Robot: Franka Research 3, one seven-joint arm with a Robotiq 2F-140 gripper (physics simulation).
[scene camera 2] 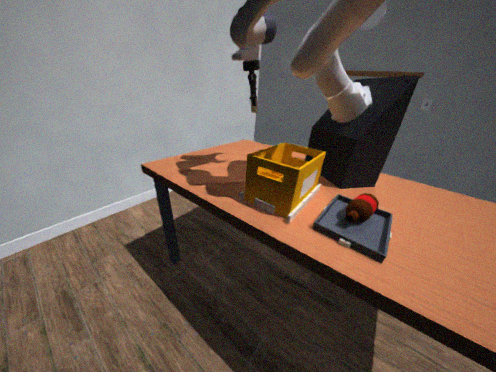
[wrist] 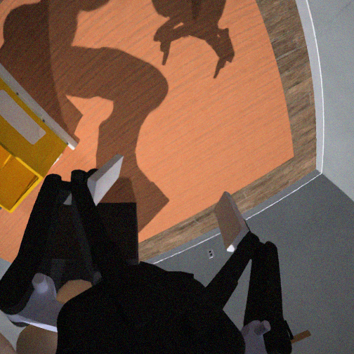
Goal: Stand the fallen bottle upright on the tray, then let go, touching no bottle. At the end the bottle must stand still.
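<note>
A brown bottle with a red label (scene camera 2: 362,207) lies on its side in the dark grey tray (scene camera 2: 330,224), its neck toward the table's front edge. Neither the bottle nor the tray shows in the wrist view. My gripper (scene camera 2: 254,109) (wrist: 171,184) is open and empty. It hangs high above the table, behind and to the left of the crate in the scene view, well away from the bottle. In the wrist view its two pale finger pads stand wide apart.
A yellow crate (scene camera 2: 272,189) (wrist: 42,148) stands on the orange table (scene camera 2: 440,240) (wrist: 215,135), left of the tray, with a pale strip along its base. The black robot pedestal (scene camera 2: 350,150) is behind them. The arm casts shadows on the table.
</note>
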